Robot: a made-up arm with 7 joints.
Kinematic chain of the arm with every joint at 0, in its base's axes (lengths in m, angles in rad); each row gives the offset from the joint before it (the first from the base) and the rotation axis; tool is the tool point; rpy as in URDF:
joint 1: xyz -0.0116 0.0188 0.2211 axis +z
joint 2: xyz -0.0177 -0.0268 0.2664 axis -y
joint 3: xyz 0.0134 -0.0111 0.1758 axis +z
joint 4: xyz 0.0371 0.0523 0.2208 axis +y
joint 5: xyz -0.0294 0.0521 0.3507 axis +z
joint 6: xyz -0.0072 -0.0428 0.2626 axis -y
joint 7: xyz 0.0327 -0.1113 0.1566 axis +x
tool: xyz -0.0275 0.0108 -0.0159 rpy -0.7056 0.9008 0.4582
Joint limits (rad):
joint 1: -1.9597..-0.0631
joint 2: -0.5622..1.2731
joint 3: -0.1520..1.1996
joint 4: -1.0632..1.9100
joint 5: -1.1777..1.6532
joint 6: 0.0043..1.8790
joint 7: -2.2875..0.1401
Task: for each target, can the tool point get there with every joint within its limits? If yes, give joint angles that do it. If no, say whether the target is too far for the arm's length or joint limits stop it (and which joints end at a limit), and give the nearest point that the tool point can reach.
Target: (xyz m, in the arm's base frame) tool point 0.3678 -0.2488 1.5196
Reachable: yes | joints -0.5791 -0.2291 0.1581 0.1272 1.2264 0.5120 -0.6088
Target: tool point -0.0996 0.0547 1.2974
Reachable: yes | joints -0.3181 1.0225 0.2407 1.3265 1.1074 1.7160 -1.6229
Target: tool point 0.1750 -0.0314 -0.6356
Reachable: no: joint limits stop it (at a limit: joint 2, joint 4, joint 5, joint 7) | nearest point 0.5705 -0.1378 0.0997 | short by 0.842 m
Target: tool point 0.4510 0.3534 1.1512
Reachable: yes | joints -0.3160 0.0618 1.0762 1.3959 0.2378 1.5821 -1.6221
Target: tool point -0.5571 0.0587 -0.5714
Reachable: no: joint limits stop it (at a limit: joint 2, joint 4, joint 7) | nearest point -0.7371 0.0719 -0.0293 | short by 0.571 m
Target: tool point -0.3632 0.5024 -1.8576
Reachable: no: too far | nearest point -0.4602 0.6358 -0.0375 | short by 1.828 m
